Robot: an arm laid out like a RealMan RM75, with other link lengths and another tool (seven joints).
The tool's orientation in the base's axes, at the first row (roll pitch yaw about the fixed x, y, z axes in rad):
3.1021, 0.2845, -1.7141
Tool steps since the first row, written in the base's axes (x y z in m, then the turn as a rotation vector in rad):
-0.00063, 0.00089, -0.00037, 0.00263, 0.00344, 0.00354
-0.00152, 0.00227, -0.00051, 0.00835, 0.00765, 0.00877
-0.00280, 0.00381, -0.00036, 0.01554, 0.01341, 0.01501
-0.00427, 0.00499, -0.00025, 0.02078, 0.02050, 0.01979
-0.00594, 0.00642, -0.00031, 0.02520, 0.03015, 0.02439
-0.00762, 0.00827, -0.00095, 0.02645, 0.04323, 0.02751
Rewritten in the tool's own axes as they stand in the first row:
-0.00066, 0.00073, 0.00061, -0.00462, -0.00202, -0.00242
-0.00180, 0.00179, 0.00113, -0.01087, -0.00693, -0.00624
-0.00313, 0.00326, 0.00142, -0.01908, -0.01306, -0.01058
-0.00408, 0.00488, 0.00165, -0.02788, -0.01713, -0.01315
-0.00520, 0.00672, 0.00211, -0.03894, -0.02007, -0.01483
-0.00655, 0.00860, 0.00325, -0.05241, -0.01946, -0.01411

